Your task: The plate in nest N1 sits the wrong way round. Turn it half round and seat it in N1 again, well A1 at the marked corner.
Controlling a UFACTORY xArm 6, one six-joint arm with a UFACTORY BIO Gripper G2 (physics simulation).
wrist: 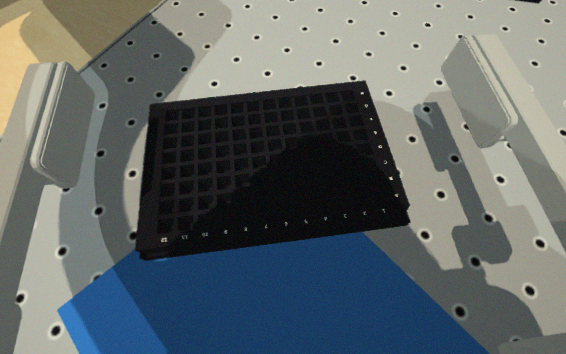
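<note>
A black well plate [220, 145] lies on the perforated board in the middle of the wrist view, its long side running left to right, slightly slanted. Column numbers run along its near edge, 12 at the left and 1 at the right, and row letters run up its right edge with A nearest, so well A1 is at the near right corner. A dark shadow covers much of its near right part. My gripper [272, 110] is open and empty, one finger beyond each short side of the plate, with gaps. Nest N1 and its marked corner cannot be made out.
A flat blue surface [260, 295] meets the plate's near edge and spreads toward the bottom of the view. The light grey perforated board [300, 50] surrounds the plate. A wooden surface [12, 65] shows beyond the board's edge at top left. Shadows fall on the board at both sides.
</note>
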